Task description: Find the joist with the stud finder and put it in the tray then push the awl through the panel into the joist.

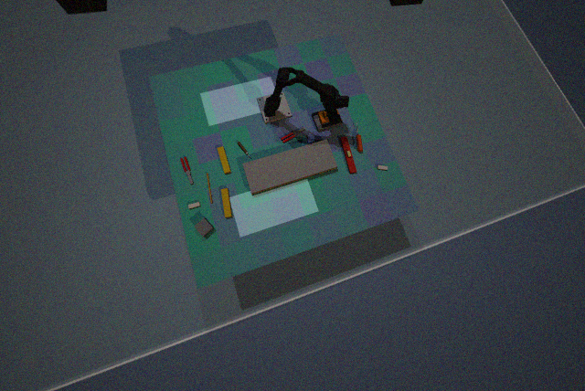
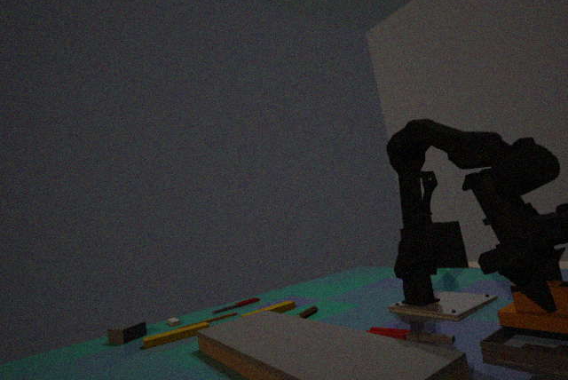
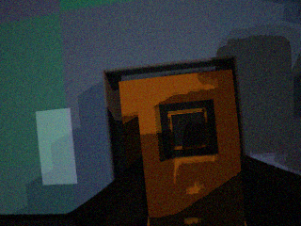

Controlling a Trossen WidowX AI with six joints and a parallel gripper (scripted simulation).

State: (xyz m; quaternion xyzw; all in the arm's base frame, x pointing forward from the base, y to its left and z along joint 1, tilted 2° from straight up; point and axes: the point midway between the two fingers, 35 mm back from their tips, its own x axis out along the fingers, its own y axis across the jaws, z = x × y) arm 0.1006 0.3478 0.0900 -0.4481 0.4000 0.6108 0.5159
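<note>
My gripper tip is 6 cm above the grey tray and 1 cm to the left of it. The rest, counted from my gripper tip: stud finder: 2 cm above, 1 cm to the left; then red level: 25 cm ahead, 7 cm to the left, 5 cm below; then brown-handled awl: 54 cm to the right, 14 cm ahead, 6 cm below.
</note>
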